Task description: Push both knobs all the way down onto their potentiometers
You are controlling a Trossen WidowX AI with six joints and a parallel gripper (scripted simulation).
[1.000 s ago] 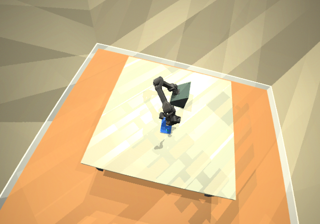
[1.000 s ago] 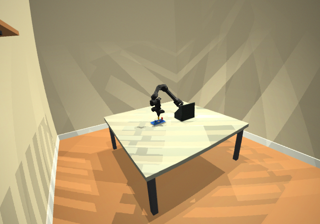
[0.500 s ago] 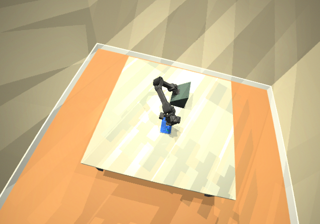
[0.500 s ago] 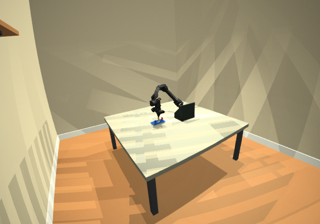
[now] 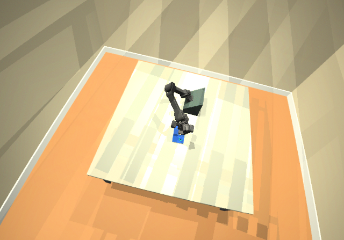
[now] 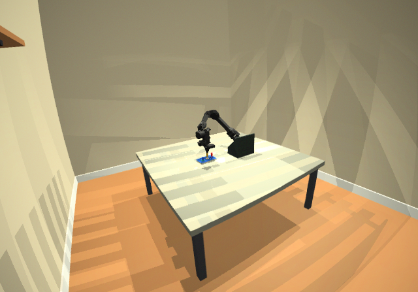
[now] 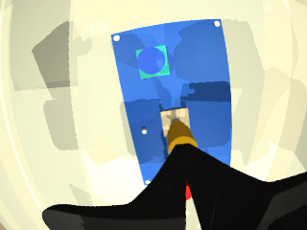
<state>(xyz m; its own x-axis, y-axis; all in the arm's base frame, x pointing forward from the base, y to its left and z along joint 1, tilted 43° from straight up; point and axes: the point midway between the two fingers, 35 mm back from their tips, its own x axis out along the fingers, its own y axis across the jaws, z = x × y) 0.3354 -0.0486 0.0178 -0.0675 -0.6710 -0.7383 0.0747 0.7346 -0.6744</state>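
Now: the yellow knob 2 cm below my gripper tip. The rest, counted from my gripper tip: red knob: 5 cm behind, 2 cm below.
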